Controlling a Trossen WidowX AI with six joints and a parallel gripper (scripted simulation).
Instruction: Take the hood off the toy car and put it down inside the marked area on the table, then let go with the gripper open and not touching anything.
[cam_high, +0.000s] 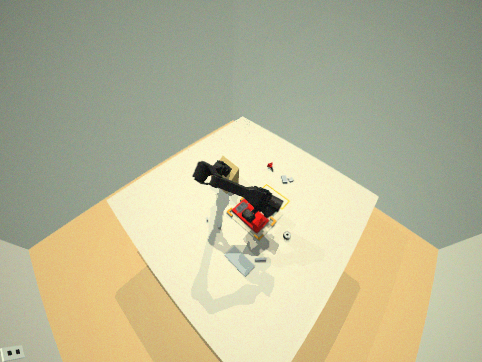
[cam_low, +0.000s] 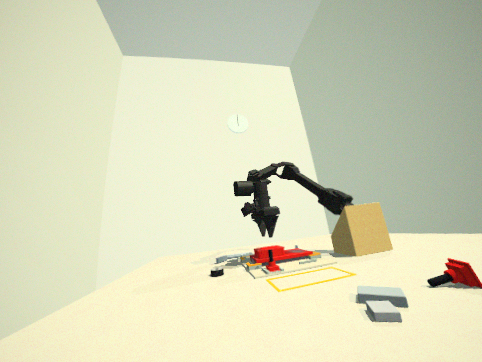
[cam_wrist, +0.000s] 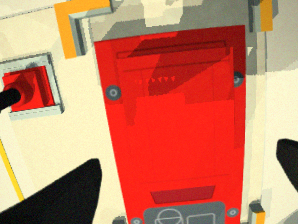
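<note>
Right now my gripper tip is 50 mm above the red hood. Also, from my gripper tip: black wheel (190 mm ahead, 60 mm to the left, 80 mm below).
</note>
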